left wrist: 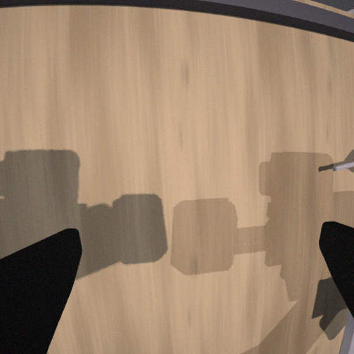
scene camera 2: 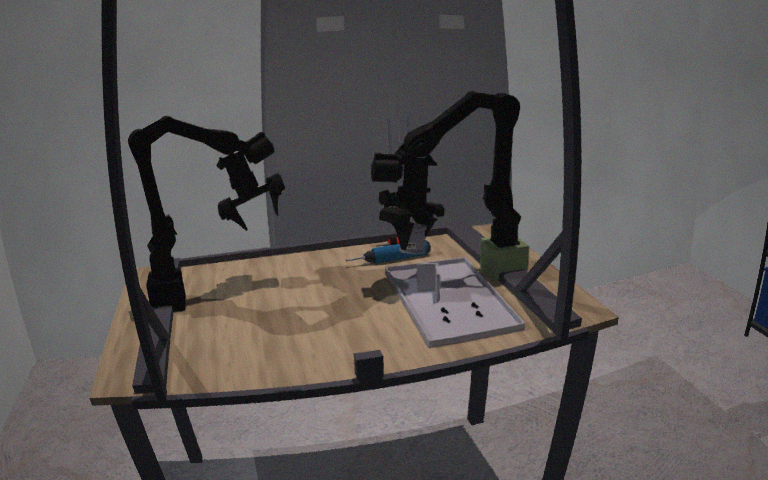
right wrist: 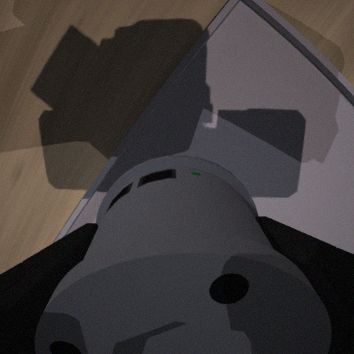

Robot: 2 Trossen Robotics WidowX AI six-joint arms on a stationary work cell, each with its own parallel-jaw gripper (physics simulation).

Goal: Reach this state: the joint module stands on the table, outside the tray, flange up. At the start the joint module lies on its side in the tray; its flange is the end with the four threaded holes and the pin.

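Places are measured from the left arm's base along level axes (x down, y back, z left), in millimetres.
Where they show: left gripper, fingertip midpoint: [scene camera 2: 262, 222]; right gripper, fingertip midpoint: [scene camera 2: 411, 247]; left arm's base, link origin: [scene camera 2: 163, 276]; right arm's base, link origin: [scene camera 2: 505, 242].
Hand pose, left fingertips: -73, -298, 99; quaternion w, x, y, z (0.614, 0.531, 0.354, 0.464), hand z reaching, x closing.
Observation:
Each offset is from my left fingertips to the centre of the thing, as dx, dy, dz.
The grey joint module {+28, -343, -187} [scene camera 2: 416, 241] [right wrist: 175, 280] is held in my right gripper [scene camera 2: 417, 238] [right wrist: 176, 231], which is shut on its sides. It hangs above the back left part of the tray {+145, -395, -297} [scene camera 2: 481, 326] [right wrist: 250, 55]; in scene camera 2 it overlaps the blue tool behind it. In the right wrist view its wide end face, with two dark round holes showing, is turned toward the camera. The rest of that face is cut off, and no pin shows. Its lower end is hidden. My left gripper [scene camera 2: 261, 221] [left wrist: 202, 238] is open and empty, high above the table's left part.
A grey bracket {+114, -354, -267} [scene camera 2: 426, 278] stands in the tray, with several black screws {+145, -355, -364} [scene camera 2: 444, 310] near the front. A blue power tool {+133, -336, +0} [scene camera 2: 387, 253] lies behind the tray, its thin bit [left wrist: 345, 166] pointing left. A green block {+112, -593, -198} [scene camera 2: 505, 257] sits under my right arm's base.

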